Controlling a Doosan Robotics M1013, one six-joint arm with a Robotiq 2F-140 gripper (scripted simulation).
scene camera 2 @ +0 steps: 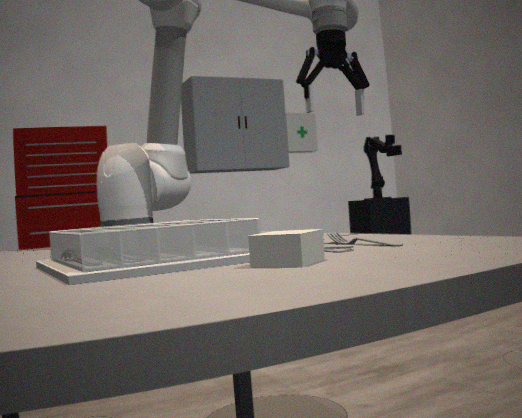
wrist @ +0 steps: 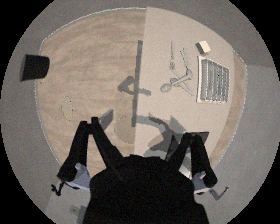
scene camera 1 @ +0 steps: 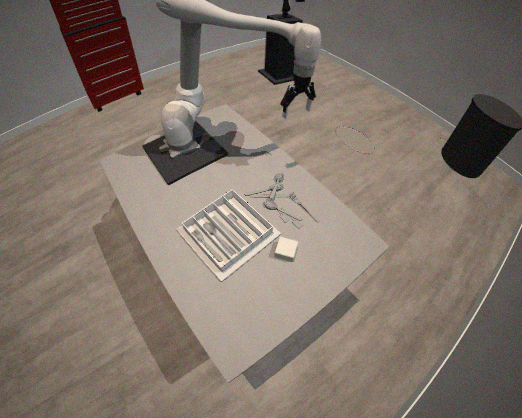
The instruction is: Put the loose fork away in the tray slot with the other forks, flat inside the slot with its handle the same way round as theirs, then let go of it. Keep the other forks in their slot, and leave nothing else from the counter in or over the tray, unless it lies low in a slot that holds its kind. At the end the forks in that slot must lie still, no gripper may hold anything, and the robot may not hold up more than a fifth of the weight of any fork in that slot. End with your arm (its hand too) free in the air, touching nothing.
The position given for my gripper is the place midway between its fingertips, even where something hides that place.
In view: my gripper (scene camera 2: 335, 113), a white box (scene camera 2: 296, 248) and a cutlery tray (scene camera 1: 214, 205).
My gripper is seen too in the wrist view (wrist: 142, 118). The cutlery tray shows as well in the wrist view (wrist: 215, 85).
